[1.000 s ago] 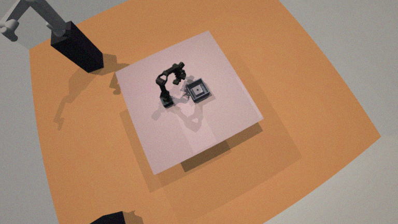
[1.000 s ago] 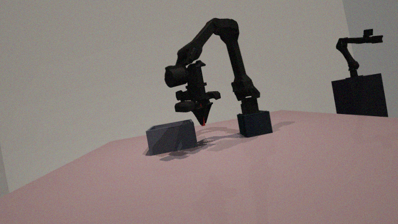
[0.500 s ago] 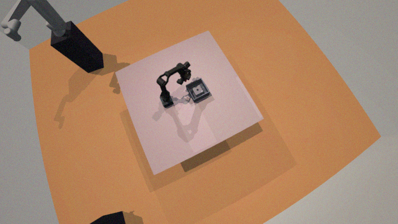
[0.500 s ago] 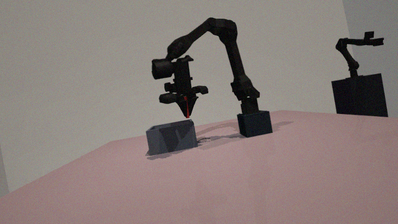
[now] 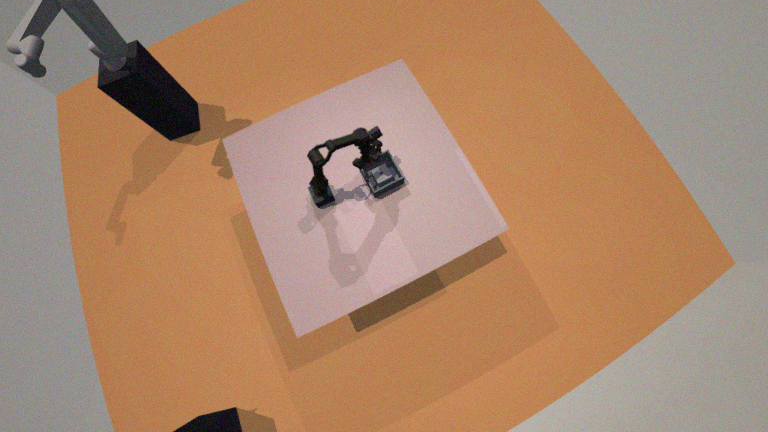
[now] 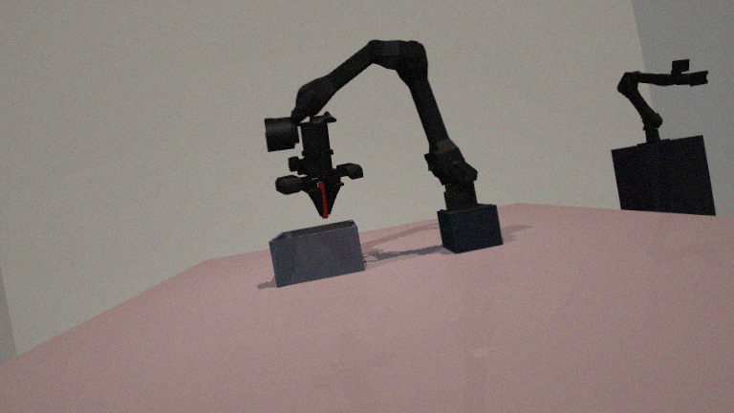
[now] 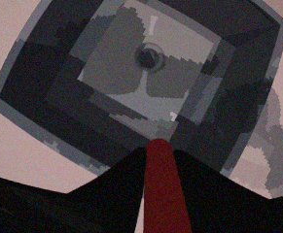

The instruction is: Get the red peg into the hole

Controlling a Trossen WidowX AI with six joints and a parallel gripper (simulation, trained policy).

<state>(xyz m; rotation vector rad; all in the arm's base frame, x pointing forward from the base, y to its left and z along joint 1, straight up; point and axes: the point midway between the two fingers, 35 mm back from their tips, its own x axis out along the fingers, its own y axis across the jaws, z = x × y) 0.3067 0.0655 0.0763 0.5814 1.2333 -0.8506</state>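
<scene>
Now: gripper tip 3 cm below the red peg and 1 cm to the right of it. From my gripper tip the other things lie so: grey plate (8 cm below, 5 cm to the right, 4 cm ahead); then box (10 cm below, 5 cm to the right, 4 cm ahead).
</scene>
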